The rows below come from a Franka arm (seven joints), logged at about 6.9 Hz.
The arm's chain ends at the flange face. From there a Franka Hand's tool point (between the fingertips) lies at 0.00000 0.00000 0.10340 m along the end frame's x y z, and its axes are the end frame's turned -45 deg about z.
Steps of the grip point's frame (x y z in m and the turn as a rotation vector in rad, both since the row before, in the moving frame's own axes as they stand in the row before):
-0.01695 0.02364 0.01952 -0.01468 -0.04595 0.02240
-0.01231 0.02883 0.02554 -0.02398 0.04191 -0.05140
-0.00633 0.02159 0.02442 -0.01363 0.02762 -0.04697
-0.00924 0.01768 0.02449 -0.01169 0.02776 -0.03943
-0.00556 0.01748 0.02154 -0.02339 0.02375 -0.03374
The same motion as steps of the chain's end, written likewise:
0.00707 0.02430 0.01964 -0.04287 -0.02211 0.02240
0.00690 0.03052 0.02566 0.01268 0.04659 -0.05140
0.00780 0.02084 0.02447 0.00989 0.02917 -0.04697
0.00311 0.02027 0.02454 0.01136 0.02790 -0.03943
0.00498 0.01638 0.02160 0.00025 0.03333 -0.03374

